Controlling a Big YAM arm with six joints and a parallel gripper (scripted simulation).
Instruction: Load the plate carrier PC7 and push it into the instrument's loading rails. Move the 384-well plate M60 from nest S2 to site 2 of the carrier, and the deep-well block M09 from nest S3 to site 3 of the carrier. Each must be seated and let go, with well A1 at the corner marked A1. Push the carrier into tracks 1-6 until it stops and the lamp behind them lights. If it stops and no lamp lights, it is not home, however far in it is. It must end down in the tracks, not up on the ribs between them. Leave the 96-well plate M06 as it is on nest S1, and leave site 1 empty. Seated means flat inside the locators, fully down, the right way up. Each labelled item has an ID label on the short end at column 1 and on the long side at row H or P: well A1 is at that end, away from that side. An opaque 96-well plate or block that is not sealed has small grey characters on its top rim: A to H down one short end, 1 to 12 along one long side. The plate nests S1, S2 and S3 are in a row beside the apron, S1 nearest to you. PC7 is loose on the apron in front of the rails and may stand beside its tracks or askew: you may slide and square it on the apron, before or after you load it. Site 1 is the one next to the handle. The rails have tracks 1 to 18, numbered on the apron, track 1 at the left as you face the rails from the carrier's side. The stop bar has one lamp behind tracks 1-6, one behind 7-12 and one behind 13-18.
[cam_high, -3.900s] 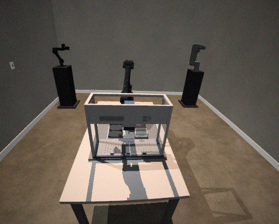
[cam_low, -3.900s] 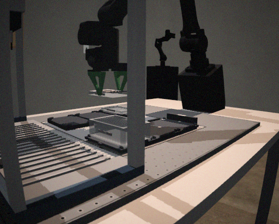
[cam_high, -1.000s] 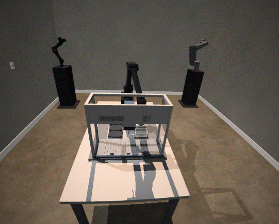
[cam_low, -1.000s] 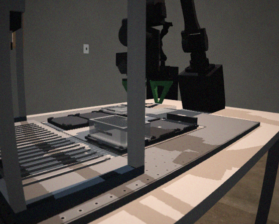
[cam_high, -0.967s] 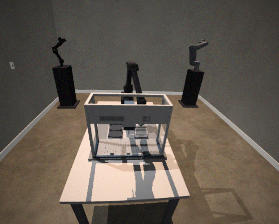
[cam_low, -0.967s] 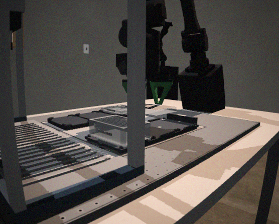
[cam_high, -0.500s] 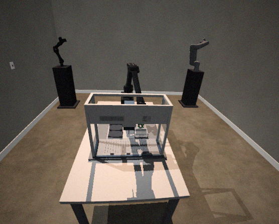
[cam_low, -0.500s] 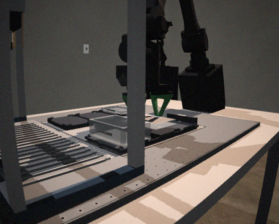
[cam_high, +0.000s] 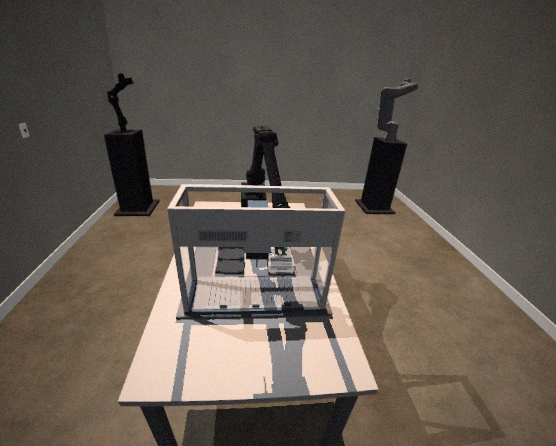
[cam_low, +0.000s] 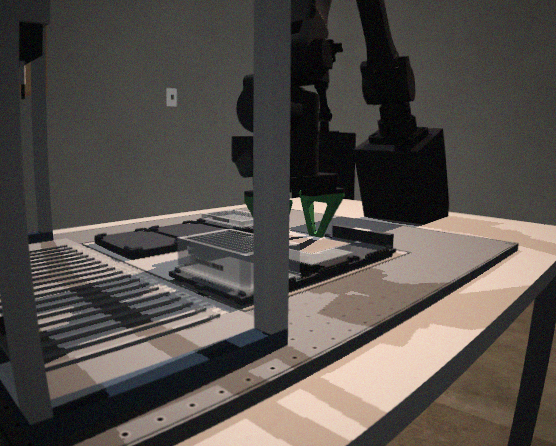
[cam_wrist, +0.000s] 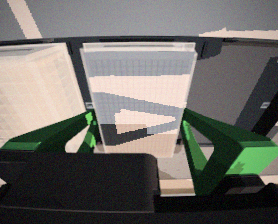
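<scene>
My hand is 2 cm above the carrier PC7. The rest, counted from my hand: deep-well block M09: 10 cm ahead, 1 cm below; then nest S3: 26 cm to the right, 9 cm ahead, 3 cm below; then grey frame post: 21 cm above, 20 cm ahead, 15 cm to the left.
</scene>
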